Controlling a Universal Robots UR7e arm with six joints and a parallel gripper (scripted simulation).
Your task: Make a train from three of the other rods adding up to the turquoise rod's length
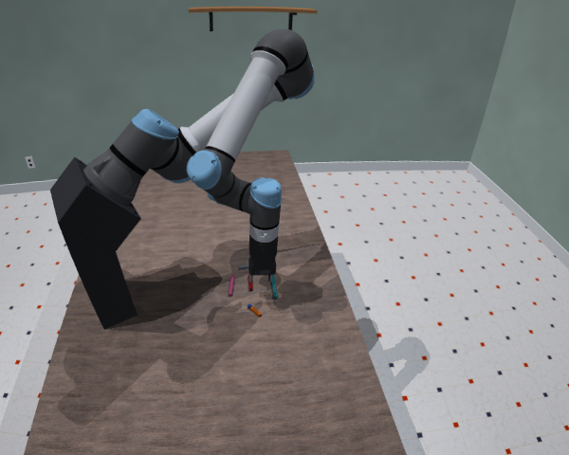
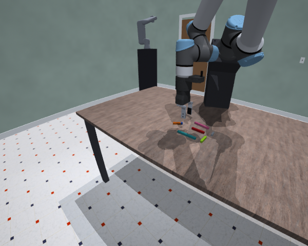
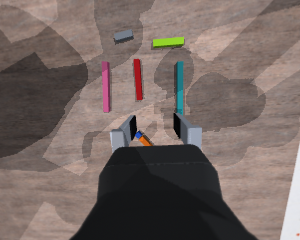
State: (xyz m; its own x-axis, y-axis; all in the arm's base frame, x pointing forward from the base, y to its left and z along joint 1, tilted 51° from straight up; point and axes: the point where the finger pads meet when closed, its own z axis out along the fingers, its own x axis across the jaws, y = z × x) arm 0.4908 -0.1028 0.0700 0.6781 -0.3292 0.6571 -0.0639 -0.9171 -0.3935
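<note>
The lime rod is 4 cm ahead of my hand, 11 cm to the left of it and 9 cm below it. Round my hand: blue rod 4 cm behind, 4 cm to the right, 9 cm below; then turquoise rod 5 cm ahead, 3 cm to the left, 9 cm below; then red rod 2 cm behind, 6 cm to the left, 9 cm below.
</note>
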